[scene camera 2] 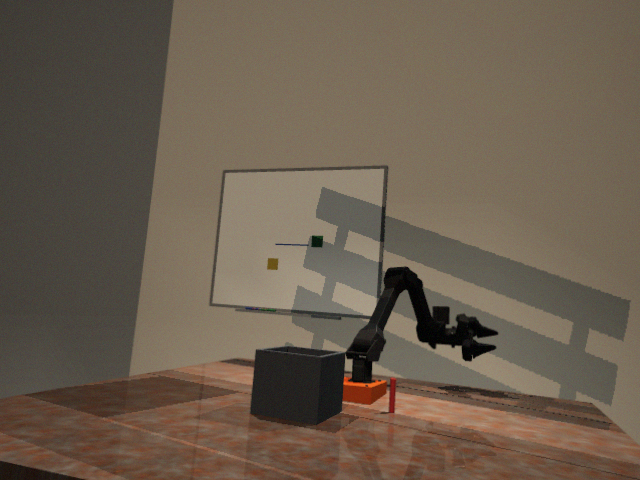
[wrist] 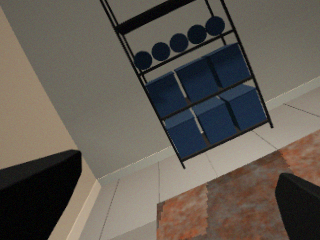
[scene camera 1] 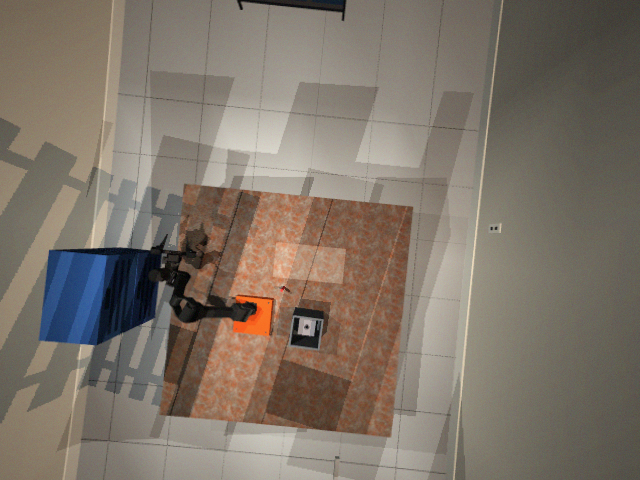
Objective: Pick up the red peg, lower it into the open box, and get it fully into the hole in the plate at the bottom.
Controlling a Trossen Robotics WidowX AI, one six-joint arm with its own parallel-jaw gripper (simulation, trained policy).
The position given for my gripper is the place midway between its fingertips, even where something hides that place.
I see my gripper [scene camera 2: 497, 340] and a dark grey box [scene camera 2: 301, 384].
The dark grey box shows as well in scene camera 1 [scene camera 1: 295, 340]. My gripper is seen too in the wrist view [wrist: 180, 173]. The wrist view misses the dark grey box: it is out of frame.
